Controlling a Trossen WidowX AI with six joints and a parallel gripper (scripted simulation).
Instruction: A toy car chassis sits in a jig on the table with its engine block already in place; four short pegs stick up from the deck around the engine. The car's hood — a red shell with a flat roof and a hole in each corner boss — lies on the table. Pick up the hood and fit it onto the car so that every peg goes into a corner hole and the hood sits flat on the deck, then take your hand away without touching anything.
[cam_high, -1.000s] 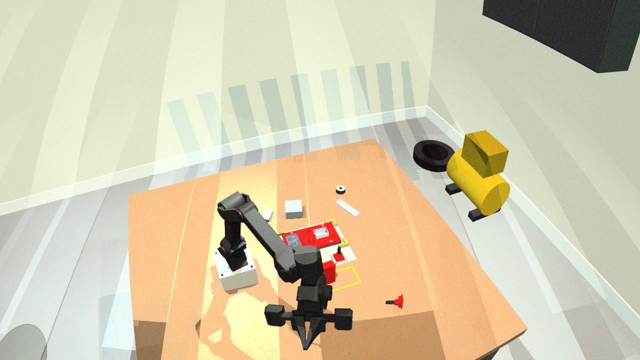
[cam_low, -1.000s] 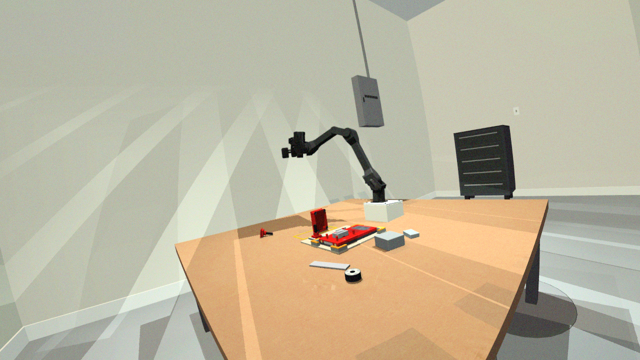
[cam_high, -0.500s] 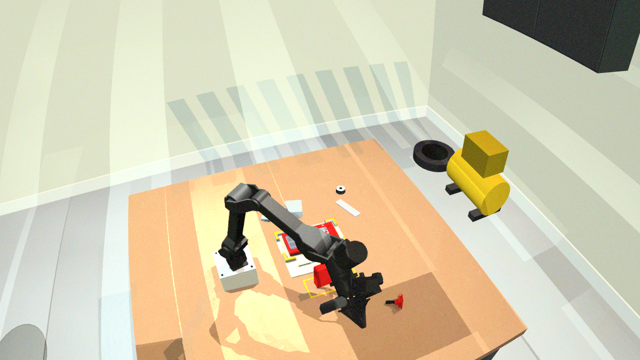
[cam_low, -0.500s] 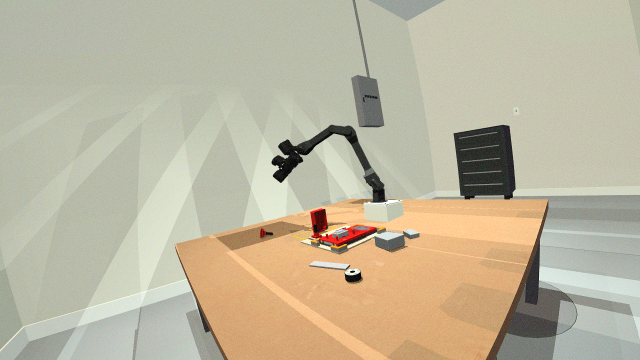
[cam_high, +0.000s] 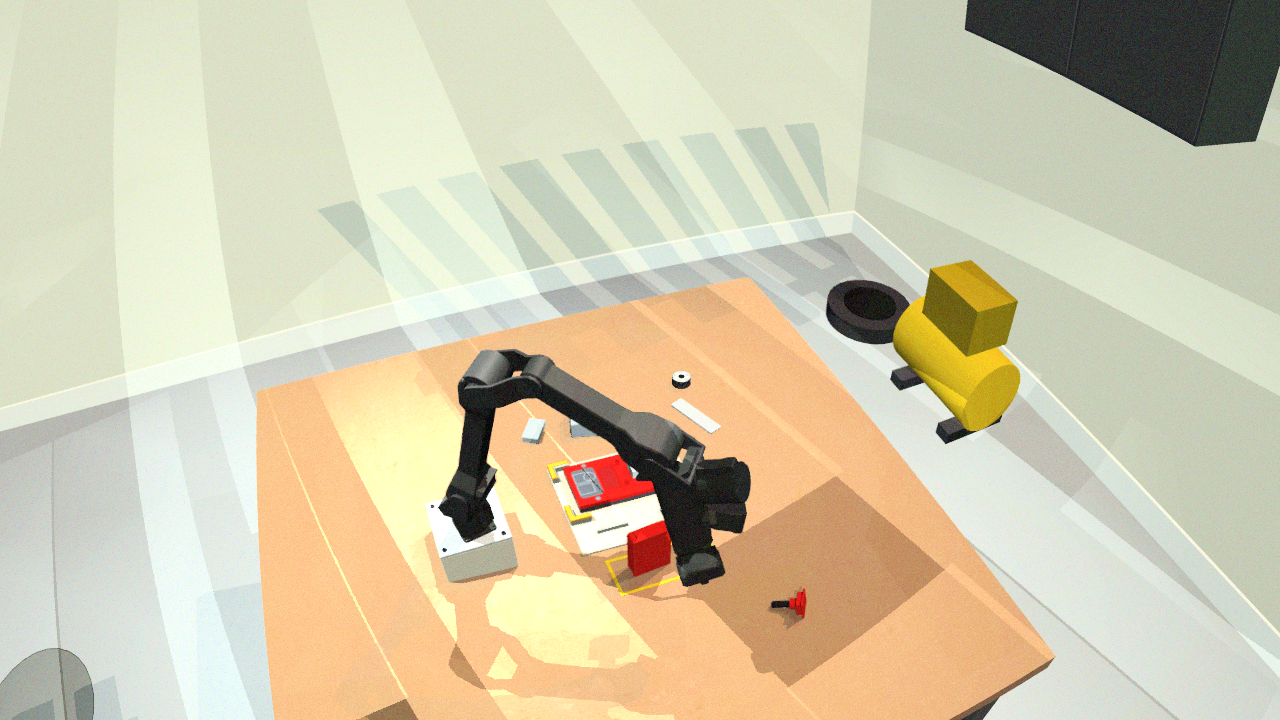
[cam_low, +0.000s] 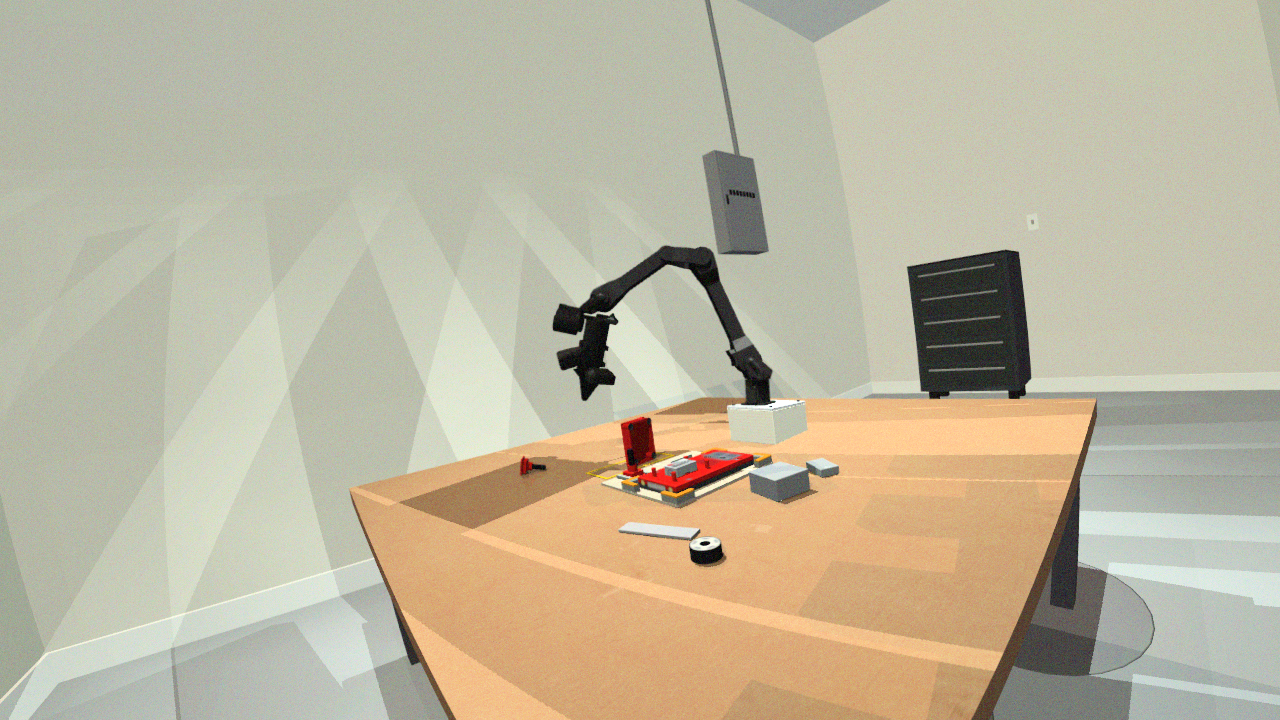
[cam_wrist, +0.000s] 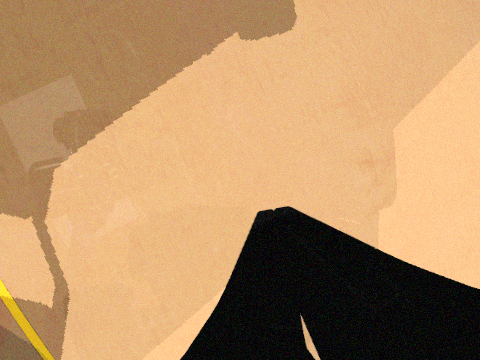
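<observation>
Right now the red hood is 10 mm ahead of my gripper tip, 170 mm to the left of it and 90 mm below it. The rest, counted from my gripper tip: grey flat bar (300 mm ahead, 450 mm to the left, 140 mm below); then white jig (70 mm ahead, 350 mm to the left, 130 mm below); then grey engine block (110 mm ahead, 370 mm to the left, 120 mm below).
</observation>
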